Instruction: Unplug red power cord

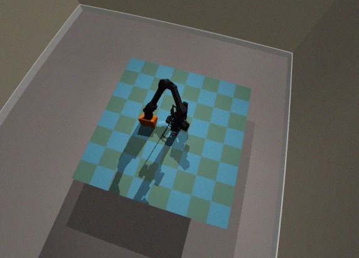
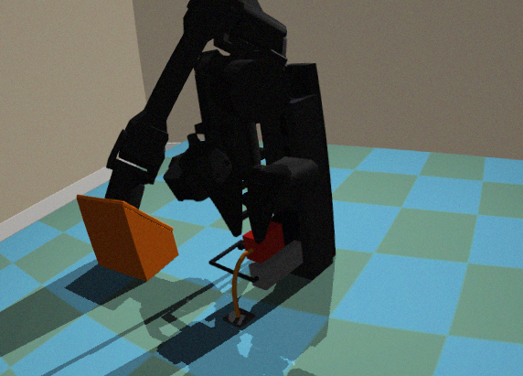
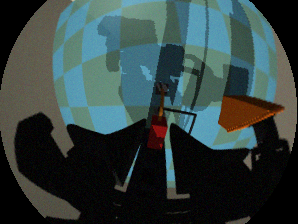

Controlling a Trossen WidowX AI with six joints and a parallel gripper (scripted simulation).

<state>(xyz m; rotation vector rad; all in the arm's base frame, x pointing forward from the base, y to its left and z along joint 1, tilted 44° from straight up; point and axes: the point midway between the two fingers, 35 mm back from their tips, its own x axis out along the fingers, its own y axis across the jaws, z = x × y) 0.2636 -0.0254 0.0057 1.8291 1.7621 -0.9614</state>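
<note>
The red plug lies 4 cm to the left of my gripper tip and 1 cm below it. Round my gripper tip: dark plate (1 cm behind, 4 cm to the right, 10 cm below).
</note>
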